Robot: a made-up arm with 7 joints.
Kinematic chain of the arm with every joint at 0, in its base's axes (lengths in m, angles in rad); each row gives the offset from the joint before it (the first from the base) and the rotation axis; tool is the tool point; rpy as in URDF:
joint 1: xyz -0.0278 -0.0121 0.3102 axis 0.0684 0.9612 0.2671
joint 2: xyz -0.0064 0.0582 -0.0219 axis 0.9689 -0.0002 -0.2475
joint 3: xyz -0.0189 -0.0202 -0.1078 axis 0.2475 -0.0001 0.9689
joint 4: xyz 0.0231 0.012 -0.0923 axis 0.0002 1 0
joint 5: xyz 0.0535 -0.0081 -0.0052 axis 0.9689 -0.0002 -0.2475
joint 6: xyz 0.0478 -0.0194 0.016 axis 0.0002 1 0
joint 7: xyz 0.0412 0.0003 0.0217 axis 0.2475 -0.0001 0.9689
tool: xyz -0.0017 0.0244 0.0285 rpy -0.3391 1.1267 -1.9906
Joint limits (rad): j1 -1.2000..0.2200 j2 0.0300..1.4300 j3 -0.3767..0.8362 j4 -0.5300..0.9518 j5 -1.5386..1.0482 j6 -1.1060..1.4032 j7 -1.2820..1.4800
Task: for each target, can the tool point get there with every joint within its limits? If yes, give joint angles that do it. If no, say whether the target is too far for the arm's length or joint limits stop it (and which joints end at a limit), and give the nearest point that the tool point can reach.
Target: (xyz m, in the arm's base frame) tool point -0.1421 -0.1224 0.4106
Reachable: no: joint limits stop it (at a limit: joint 1, joint 2, joint 3, joint 4, joint 7) | nearest point 0.0656 -0.0844 0.3334 | short by 0.225 m
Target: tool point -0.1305 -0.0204 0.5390
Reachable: no: joint limits stop it (at a limit: joint 1, joint 2, joint 3, joint 4, joint 7) | nearest point -0.0100 0.1012 0.4432 | short by 0.196 m
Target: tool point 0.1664 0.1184 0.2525
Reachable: yes | joints -0.3500 0.7397 0.1746 -0.2610 -0.4119 0.8488 0.4920
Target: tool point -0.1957 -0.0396 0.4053
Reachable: no: joint limits stop it (at a limit: joint 1, joint 2, joint 3, joint 4, joint 7) | nearest point -0.0238 0.1012 0.4043 | short by 0.222 m
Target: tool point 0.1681 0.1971 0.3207
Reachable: yes | joints -0.7625 1.2332 -0.1905 0.6552 -1.2231 -0.9107 1.0438
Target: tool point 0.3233 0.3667 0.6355
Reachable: no: too far | nearest point 0.2118 0.2746 0.4771 | short by 0.214 m
